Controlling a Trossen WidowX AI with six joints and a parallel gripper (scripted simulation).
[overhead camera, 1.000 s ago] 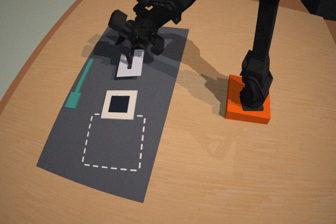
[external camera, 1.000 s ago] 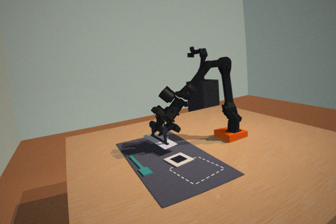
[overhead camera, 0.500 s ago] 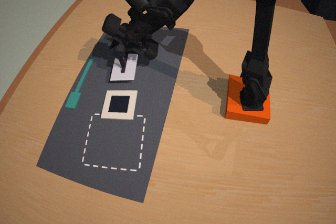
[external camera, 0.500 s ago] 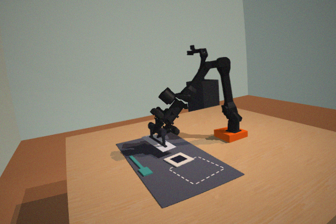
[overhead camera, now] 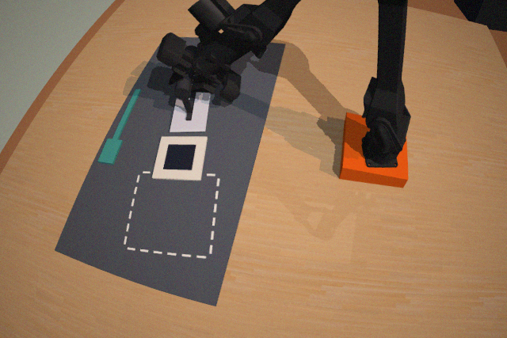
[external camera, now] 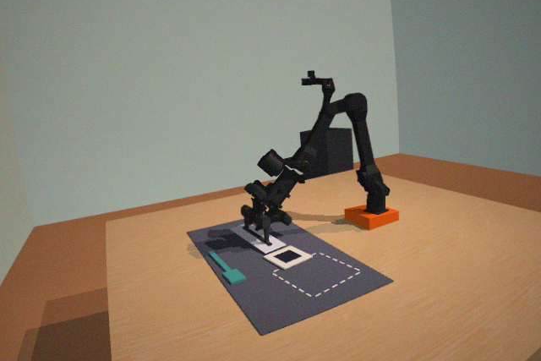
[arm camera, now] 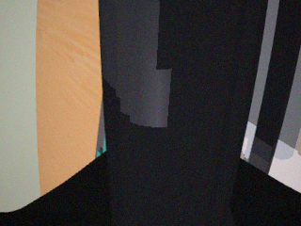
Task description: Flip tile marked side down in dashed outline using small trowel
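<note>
Right now my gripper tip is 8 cm above the mat and 7 cm to the right of it. The rest, counted from my gripper tip: tile: 14 cm to the left, 6 cm below, 2 cm behind; then teal trowel: 14 cm ahead, 7 cm to the left, 6 cm below.
</note>
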